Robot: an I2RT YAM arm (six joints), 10 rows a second.
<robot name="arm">
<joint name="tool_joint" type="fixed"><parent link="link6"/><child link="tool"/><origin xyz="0 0 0" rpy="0 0 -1.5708"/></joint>
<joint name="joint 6" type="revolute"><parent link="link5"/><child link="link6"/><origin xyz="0 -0.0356 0.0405" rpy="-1.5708 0 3.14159"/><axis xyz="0 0 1"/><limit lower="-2.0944" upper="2.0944"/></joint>
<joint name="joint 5" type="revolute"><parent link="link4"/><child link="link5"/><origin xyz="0.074 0.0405 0.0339" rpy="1.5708 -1.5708 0"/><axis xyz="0 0 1"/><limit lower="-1.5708" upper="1.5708"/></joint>
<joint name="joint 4" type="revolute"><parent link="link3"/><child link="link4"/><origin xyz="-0.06 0.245 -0.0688" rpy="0 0 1.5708"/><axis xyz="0 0 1"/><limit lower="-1.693" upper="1.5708"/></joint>
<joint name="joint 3" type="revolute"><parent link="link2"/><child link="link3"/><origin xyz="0.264 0 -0.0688" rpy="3.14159 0 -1.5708"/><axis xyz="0 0 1"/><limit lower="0" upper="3.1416"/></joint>
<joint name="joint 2" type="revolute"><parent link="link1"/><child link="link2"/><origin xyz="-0.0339 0.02 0.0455" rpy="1.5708 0 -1.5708"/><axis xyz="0 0 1"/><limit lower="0" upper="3.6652"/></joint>
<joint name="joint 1" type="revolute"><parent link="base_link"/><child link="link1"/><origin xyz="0 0 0.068" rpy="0 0 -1.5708"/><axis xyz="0 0 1"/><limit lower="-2.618" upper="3.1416"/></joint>
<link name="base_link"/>
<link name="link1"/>
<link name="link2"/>
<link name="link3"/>
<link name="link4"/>
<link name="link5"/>
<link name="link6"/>
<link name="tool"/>
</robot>
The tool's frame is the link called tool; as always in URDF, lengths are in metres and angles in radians.
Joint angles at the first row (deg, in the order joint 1, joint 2, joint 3, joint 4, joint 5, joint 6):
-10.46, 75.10, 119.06, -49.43, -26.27, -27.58
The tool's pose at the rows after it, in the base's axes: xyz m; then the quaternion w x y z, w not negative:
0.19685, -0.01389, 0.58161, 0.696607, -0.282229, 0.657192, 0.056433
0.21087, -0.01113, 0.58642, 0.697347, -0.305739, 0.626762, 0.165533
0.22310, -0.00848, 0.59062, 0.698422, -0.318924, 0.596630, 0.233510
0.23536, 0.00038, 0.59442, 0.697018, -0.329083, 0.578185, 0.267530
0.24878, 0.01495, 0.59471, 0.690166, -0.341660, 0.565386, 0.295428
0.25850, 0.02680, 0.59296, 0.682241, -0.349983, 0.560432, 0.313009
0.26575, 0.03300, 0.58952, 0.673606, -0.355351, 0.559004, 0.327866
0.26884, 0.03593, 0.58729, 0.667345, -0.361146, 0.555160, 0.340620
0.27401, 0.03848, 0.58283, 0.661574, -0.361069, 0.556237, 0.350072
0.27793, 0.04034, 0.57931, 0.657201, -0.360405, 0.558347, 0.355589
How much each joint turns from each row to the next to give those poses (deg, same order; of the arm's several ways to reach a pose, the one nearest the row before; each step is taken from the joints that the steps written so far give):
0.00, 1.88, 2.15, 3.51, -12.05, 7.92
0.05, 2.47, 0.54, 6.05, -11.43, 8.86
0.63, 1.36, -1.39, 9.04, -6.34, 8.42
2.56, 2.12, 0.94, 4.71, -1.17, 4.09
3.78, 2.34, 1.30, 2.31, 0.23, 1.72
2.80, 1.73, 1.01, 0.51, 0.47, 0.40
1.31, 0.96, -0.14, 0.80, -0.49, 0.65
0.54, 0.20, -0.77, 1.41, -1.12, 1.01
0.49, 0.21, -1.22, 1.30, -0.32, 0.82
0.35, 0.21, -0.74, 0.57, -0.07, 0.35

